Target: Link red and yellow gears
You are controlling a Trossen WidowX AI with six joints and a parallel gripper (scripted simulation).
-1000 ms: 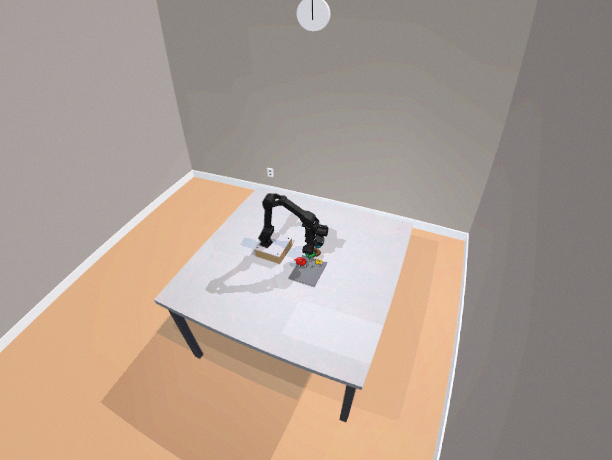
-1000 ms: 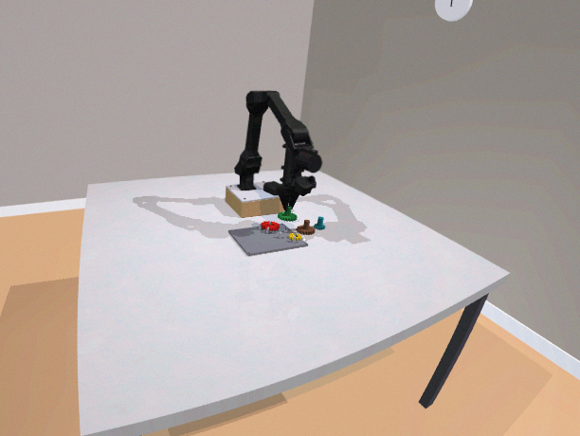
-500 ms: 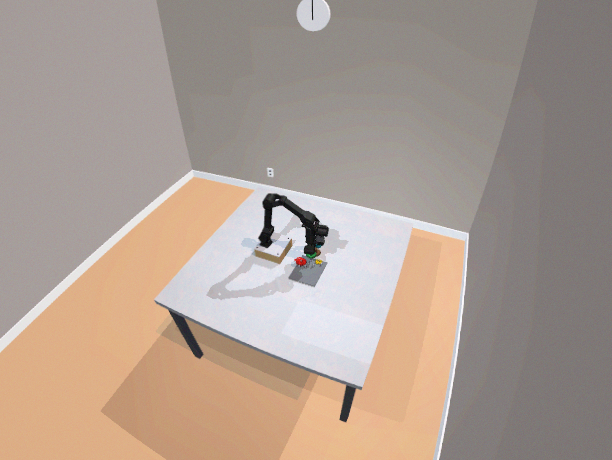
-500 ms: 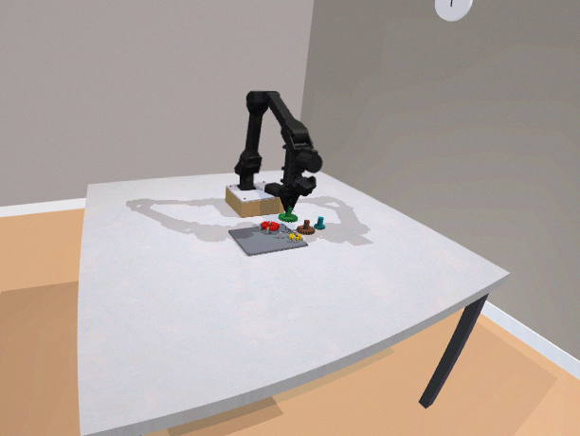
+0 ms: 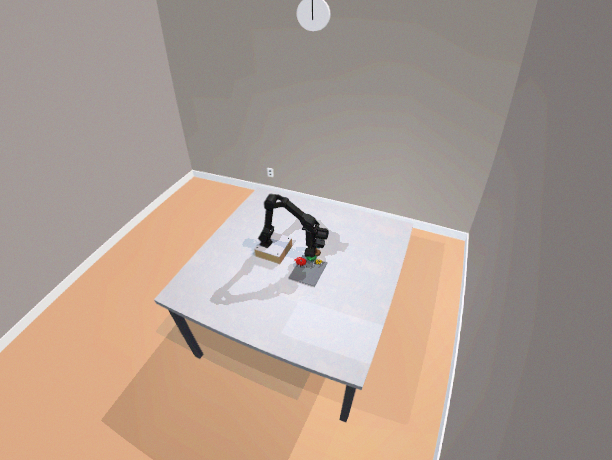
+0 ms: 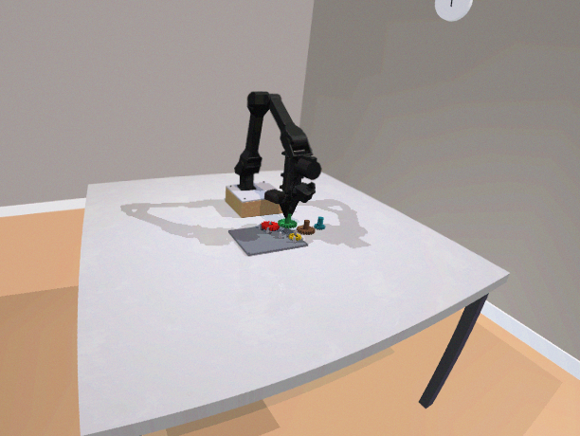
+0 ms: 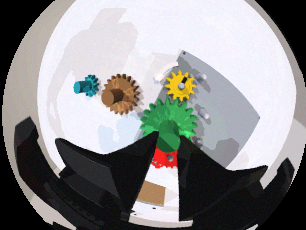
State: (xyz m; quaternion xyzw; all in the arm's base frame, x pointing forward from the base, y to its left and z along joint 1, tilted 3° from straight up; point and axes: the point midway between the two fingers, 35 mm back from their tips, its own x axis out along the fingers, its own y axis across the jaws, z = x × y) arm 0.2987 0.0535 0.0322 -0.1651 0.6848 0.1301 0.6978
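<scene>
The yellow gear lies 50 mm ahead of my gripper tip, 10 mm to the left of it and 50 mm below it. From my gripper tip the other things lie so: red gear: 50 mm behind, 40 mm to the right, 50 mm below; green gear: 10 mm below; brown gear: 10 mm behind, 80 mm to the left, 50 mm below.
</scene>
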